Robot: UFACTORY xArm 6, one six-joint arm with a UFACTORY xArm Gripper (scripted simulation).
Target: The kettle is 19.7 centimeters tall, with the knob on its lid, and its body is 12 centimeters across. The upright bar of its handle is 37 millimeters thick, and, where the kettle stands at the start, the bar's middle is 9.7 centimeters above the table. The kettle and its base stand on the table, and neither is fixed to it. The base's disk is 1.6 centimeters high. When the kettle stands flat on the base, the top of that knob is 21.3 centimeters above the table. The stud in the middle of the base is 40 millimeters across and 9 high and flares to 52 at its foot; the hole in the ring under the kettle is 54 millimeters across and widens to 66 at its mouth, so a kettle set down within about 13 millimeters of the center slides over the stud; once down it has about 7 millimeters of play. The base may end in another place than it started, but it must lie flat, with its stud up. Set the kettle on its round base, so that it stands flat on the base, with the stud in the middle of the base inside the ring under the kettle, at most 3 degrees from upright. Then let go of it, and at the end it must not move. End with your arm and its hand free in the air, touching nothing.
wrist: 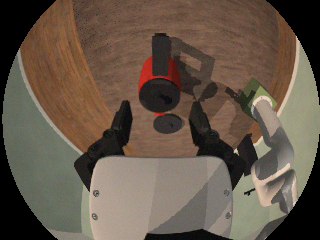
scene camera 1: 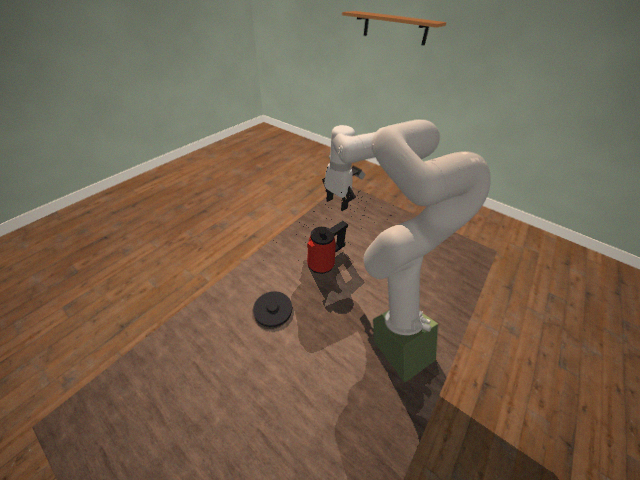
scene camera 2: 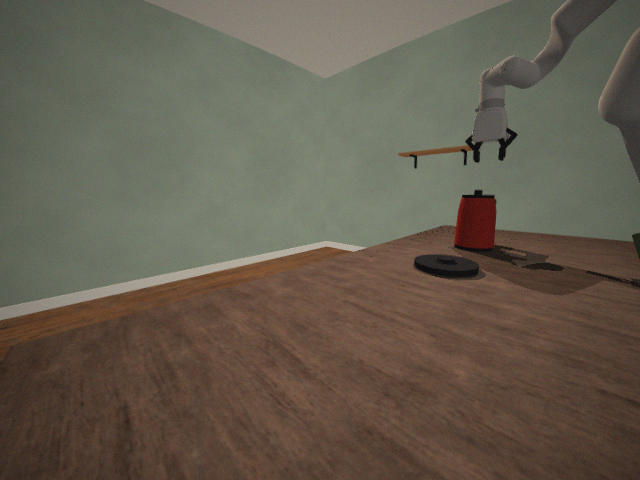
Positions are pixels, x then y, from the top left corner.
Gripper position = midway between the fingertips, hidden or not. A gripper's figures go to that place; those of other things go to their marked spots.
Labels:
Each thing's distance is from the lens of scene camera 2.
my gripper (scene camera 2: pixel 488 161): 101 cm
red kettle (scene camera 2: pixel 475 230): 88 cm
black round base (scene camera 2: pixel 437 264): 62 cm
The marked spots on the red kettle and the black round base are 29 cm apart.

